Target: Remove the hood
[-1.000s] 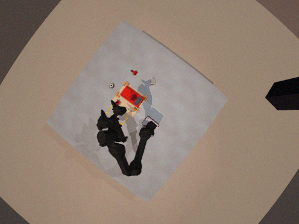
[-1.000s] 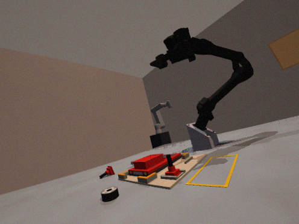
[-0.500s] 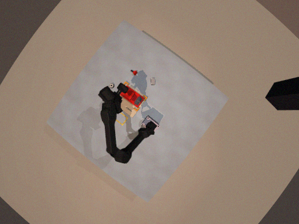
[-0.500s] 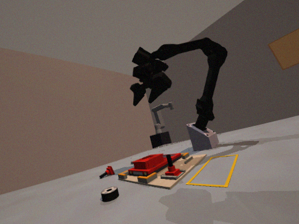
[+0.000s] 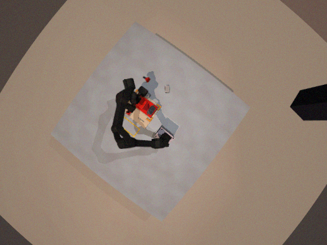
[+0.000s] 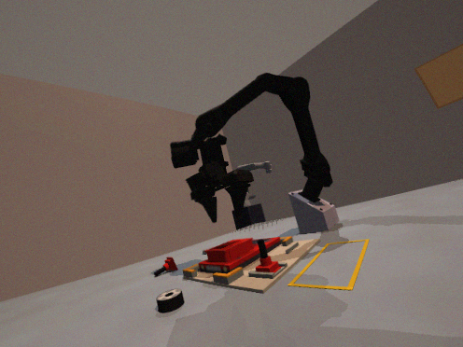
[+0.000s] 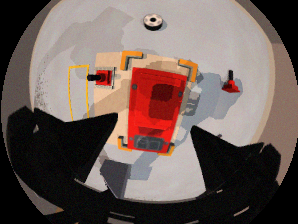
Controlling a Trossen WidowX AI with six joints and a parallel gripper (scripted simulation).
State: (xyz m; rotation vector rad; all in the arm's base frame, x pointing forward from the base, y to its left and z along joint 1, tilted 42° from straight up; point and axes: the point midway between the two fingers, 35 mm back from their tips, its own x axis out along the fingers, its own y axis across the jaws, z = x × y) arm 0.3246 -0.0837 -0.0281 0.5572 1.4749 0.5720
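Right now my gripper tip is 1 cm short of the red hood and 7 cm above it. Also, from my gripper tip: black wheel (18 cm ahead, 4 cm to the left, 10 cm below).
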